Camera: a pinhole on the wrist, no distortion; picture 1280 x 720 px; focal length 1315.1 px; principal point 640.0 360.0 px. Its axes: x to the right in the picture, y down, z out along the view. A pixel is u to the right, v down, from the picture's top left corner.
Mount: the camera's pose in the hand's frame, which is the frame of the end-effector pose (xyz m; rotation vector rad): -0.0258 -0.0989 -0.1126 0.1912 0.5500 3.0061
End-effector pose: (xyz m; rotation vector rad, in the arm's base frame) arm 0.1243 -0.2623 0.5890 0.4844 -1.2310 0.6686
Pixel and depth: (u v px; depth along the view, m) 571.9 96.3 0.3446
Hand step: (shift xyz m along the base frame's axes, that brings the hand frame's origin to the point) -0.1752 -0.0520 0.0893
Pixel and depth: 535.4 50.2 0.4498
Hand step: -0.2742 -0.0506 0.1436
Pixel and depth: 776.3 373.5 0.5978
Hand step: -0.3895 -0.2236 0.1163
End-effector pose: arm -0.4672 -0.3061 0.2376 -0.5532 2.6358 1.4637
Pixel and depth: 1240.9 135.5 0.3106
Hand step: 0.0691 0.2113 -0.0059
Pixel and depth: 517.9 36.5 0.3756
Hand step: -0.1215 0.2029 -0.0313
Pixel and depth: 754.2 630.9 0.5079
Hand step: -0.0318 0.3282 -0.2284
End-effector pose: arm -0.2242 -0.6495 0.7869 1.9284 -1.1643 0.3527
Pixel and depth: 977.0 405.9 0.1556
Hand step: 0.0082 0.0072 -0.0735
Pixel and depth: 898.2 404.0 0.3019
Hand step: -0.0556 -0.1116 -0.1337
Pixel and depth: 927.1 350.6 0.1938
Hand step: -0.0123 -0.0248 -0.0817
